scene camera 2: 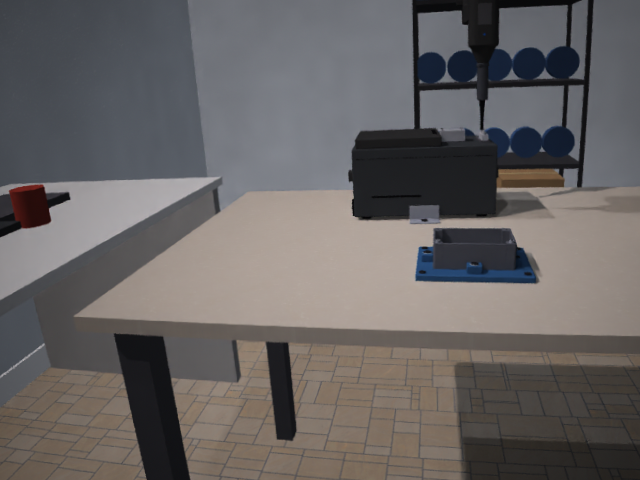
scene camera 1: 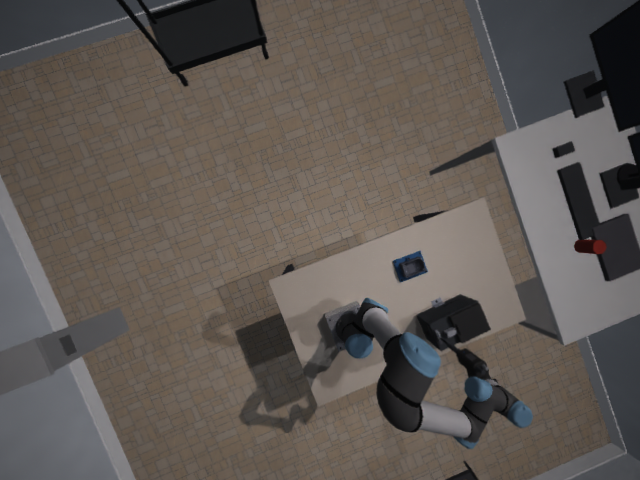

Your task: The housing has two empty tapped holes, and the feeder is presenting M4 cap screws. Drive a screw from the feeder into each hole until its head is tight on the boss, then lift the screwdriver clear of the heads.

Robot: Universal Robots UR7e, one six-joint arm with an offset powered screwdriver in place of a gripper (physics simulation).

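Note:
The grey open-topped housing (scene camera 1: 412,268) (scene camera 2: 474,256) sits upright on a blue fixture plate (scene camera 1: 397,267) (scene camera 2: 475,277) on the table. Its tapped holes are too small to make out. The black screw feeder (scene camera 1: 470,321) (scene camera 2: 423,178) stands behind it in the scene camera 2 view. My screwdriver (scene camera 1: 446,338) (scene camera 2: 481,128) is upright in the scene camera 2 view, with its thin bit tip at the small light presenting point on the feeder's top right end. Any screw at the tip is too small to see, so I cannot tell whether the bit holds one.
A small light bracket (scene camera 1: 437,301) (scene camera 2: 424,212) stands on the table at the feeder's front. The arm's base plate (scene camera 1: 336,316) is on the same table (scene camera 1: 465,242) (scene camera 2: 258,289). A white desk (scene camera 1: 537,217) with a red cup (scene camera 1: 589,246) (scene camera 2: 31,206) stands beside it. A shelf rack (scene camera 2: 416,31) is behind.

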